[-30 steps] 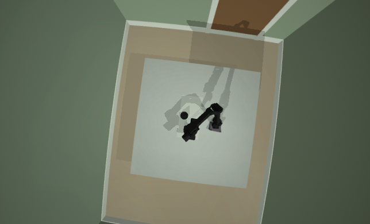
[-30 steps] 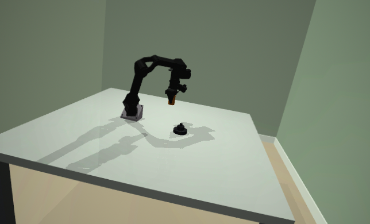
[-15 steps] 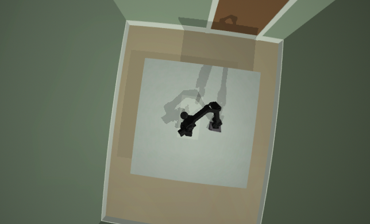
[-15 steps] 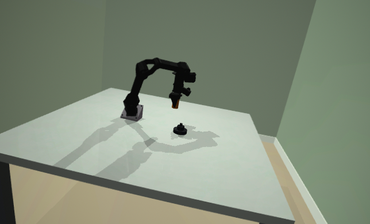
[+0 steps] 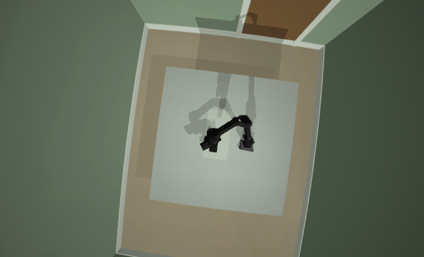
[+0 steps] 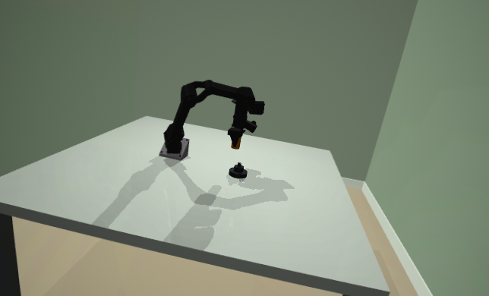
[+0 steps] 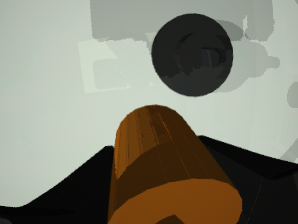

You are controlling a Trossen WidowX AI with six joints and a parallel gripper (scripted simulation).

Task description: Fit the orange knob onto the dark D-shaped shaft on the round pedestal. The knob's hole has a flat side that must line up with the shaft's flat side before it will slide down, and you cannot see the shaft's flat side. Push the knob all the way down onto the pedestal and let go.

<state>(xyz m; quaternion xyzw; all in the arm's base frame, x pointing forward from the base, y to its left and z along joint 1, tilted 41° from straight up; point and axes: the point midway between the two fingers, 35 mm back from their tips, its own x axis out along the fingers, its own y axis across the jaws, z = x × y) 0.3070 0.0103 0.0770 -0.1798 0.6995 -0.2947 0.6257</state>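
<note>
My gripper tip is now 90 mm above the round dark pedestal, 60 mm to the left of it and 30 mm short of it. From my gripper tip the other things lie so: orange knob 20 mm above.
</note>
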